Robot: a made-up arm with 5 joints.
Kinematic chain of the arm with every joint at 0, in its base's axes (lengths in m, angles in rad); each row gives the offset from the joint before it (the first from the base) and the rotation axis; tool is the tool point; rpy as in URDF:
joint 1: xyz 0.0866 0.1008 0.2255 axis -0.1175 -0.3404 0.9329
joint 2: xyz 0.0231 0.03 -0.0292 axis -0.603 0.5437 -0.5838
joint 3: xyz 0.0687 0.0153 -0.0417 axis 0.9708 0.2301 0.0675
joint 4: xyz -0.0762 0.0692 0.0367 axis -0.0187 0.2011 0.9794
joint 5: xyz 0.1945 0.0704 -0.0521 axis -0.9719 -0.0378 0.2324
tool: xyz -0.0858 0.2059 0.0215 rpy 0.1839 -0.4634 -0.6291
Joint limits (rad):
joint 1: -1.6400..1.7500
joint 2: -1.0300..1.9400
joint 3: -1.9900..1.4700
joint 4: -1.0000..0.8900
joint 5: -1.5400..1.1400
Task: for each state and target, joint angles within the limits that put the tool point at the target. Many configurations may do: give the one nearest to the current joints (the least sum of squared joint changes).
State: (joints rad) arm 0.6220 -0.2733 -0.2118 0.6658 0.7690
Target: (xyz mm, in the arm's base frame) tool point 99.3 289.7 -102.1
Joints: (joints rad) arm 0.5613 0.4291 -0.0302 0.1195 1.1400
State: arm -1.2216 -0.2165 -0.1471 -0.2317 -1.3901
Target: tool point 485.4 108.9 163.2
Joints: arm -1.5139 -0.4461 -0.4145 0.0521 -0.5976
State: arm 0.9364 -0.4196 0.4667 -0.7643 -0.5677
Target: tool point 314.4 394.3 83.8
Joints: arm 0.3455 0.4044 -0.1078 -0.5559 -0.0664
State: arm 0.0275 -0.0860 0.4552 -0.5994 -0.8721
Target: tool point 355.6 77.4 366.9
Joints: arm -0.3000 -0.1391 0.7086 -0.6291 -0.9063
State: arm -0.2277 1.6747 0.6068 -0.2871 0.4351
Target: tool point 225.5 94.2 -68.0
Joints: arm -0.0600 1.6073 1.0215 -0.4489 1.0661
